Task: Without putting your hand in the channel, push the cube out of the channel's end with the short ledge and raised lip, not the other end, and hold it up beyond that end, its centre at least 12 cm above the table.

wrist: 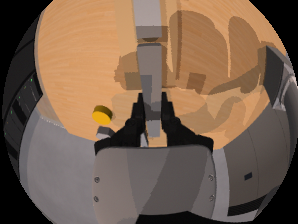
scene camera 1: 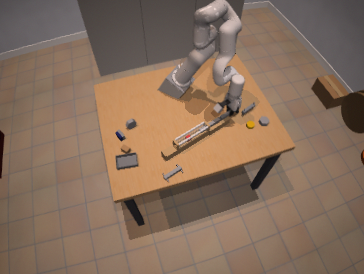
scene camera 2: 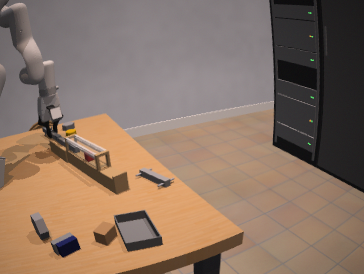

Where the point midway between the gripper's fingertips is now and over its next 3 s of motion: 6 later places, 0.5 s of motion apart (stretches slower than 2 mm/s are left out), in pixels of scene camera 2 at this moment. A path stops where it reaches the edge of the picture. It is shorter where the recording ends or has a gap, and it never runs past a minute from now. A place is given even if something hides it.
My gripper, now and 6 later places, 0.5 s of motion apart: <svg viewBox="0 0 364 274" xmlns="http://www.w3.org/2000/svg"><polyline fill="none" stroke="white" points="52,136 54,137 56,138 60,140 64,142 67,144 68,145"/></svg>
